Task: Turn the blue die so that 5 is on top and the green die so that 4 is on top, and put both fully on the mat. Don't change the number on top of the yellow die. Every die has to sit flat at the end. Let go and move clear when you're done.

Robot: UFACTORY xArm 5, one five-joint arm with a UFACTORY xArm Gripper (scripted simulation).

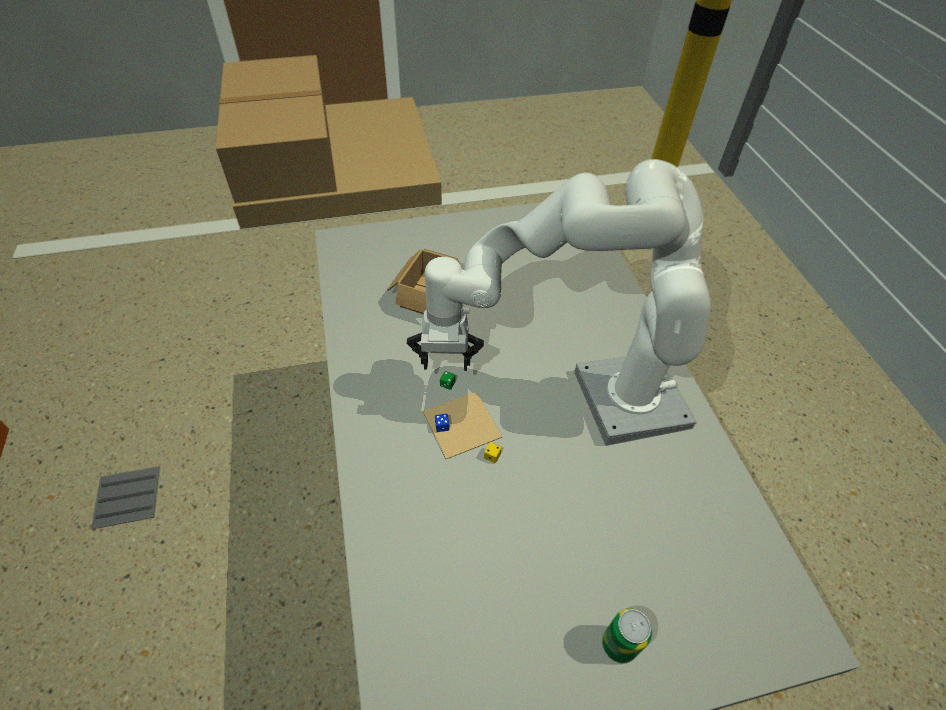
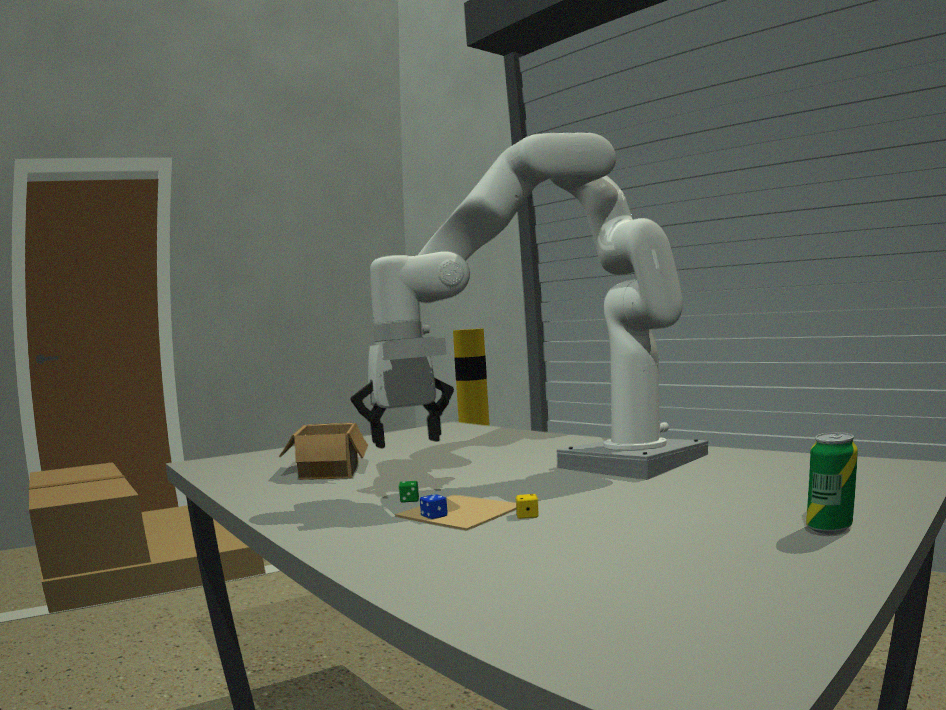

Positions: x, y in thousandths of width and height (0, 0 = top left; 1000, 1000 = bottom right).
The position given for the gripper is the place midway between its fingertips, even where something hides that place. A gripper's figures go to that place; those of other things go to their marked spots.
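The gripper (image 2: 431, 626) is 1.08 m from the lens, while a cardboard box (image 2: 350, 630) stands 1.29 m from the lens. A cardboard mat (image 2: 491, 723) is 1.01 m from the lens, and the marked spots on the mat and the box are 0.37 m apart. A green can (image 2: 881, 646) is 0.81 m from the lens; of the things named here, the can is the nearest to the lens.
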